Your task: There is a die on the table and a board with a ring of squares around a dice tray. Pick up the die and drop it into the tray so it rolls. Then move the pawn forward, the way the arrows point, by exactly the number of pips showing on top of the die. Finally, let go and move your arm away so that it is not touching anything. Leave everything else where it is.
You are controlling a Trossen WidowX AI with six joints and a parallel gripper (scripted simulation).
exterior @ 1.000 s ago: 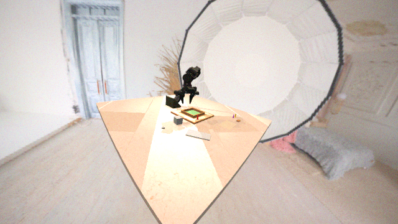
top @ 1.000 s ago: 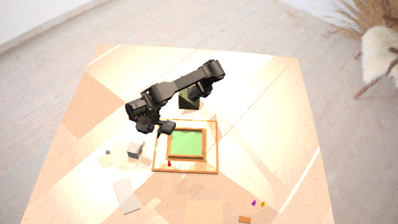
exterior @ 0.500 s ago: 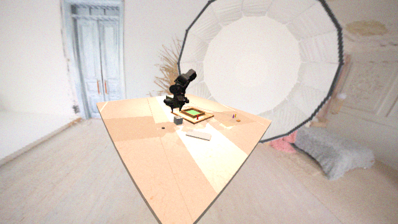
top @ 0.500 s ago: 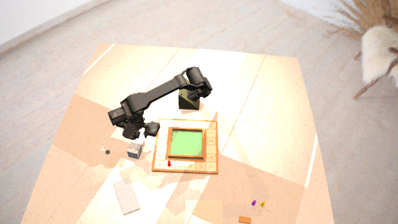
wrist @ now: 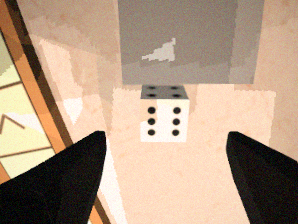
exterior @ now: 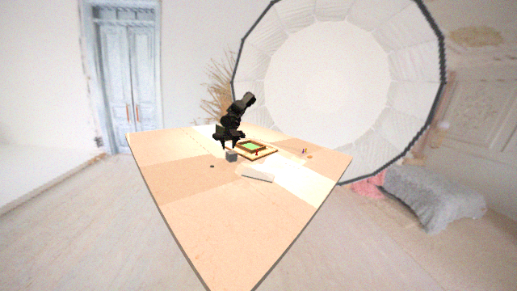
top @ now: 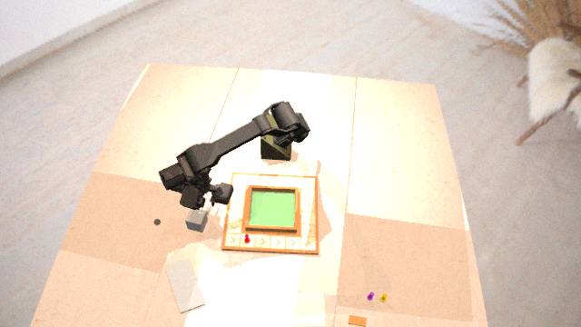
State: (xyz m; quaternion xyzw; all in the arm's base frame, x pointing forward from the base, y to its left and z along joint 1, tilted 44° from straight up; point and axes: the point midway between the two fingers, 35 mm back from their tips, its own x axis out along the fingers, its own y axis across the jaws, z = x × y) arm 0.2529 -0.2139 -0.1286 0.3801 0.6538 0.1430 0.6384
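The white die is 30 mm below my gripper tip. Also, from my gripper tip: red pawn (130 mm to the left, 120 mm ahead, 20 mm below); then grey block (50 mm ahead, 20 mm to the right, 20 mm below); then dark dot (150 mm to the right, 40 mm below, 40 mm ahead).
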